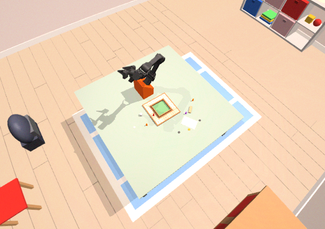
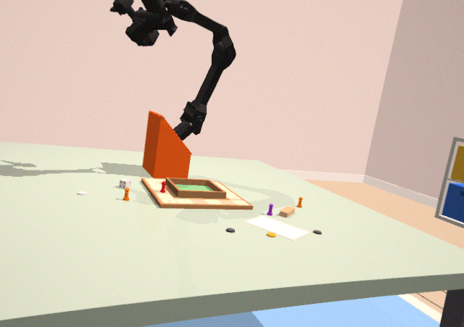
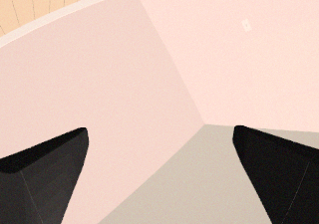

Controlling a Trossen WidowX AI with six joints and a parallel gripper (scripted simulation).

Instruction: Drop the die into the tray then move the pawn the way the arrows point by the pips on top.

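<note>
The white die is 20 cm ahead of my gripper tip, 1 cm to the left of it and 51 cm below it. Round my gripper tip: red pawn (30 cm ahead, 10 cm to the left, 49 cm below); purple pawn (50 cm ahead, 36 cm to the left, 50 cm below); green tray floor (29 cm ahead, 21 cm to the left, 51 cm below).
</note>
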